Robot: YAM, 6 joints.
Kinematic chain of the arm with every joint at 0, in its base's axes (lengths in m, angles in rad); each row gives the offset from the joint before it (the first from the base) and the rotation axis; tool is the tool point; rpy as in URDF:
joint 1: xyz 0 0 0.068 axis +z
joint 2: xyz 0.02 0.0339 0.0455 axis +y
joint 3: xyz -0.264 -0.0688 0 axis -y
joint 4: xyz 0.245 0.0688 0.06 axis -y
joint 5: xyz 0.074 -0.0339 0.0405 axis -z
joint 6: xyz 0.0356 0 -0.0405 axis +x
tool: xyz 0 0 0 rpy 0 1.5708 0
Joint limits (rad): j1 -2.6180..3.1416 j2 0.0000..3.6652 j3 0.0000..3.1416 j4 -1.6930..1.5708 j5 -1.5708..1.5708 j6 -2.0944..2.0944
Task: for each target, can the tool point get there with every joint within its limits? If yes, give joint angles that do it. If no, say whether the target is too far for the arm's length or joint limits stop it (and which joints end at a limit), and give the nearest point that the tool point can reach.
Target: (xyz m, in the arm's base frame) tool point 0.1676 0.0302 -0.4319
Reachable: no: joint limits stop it (at a limit: joint 2) | nearest point 0.1784 0.0321 -0.3740 | short by 0.059 m
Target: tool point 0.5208 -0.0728 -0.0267
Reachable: yes | joints -0.1731 2.7640 1.6801 0.5958 -0.5300 -1.0989
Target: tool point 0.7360 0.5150 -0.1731
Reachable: no: too far | nearest point 0.5039 0.3526 -0.0806 | short by 0.298 m
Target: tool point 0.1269 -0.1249 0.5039
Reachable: yes | joints -0.9609 1.2428 1.8534 -1.1979 -1.1463 -0.0934
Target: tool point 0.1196 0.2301 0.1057
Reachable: yes | joints 1.0708 1.6302 0.3561 0.7506 -0.1517 -0.9524
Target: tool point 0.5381 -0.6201 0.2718
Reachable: no: too far | nearest point 0.4155 -0.4788 0.2348 | short by 0.191 m
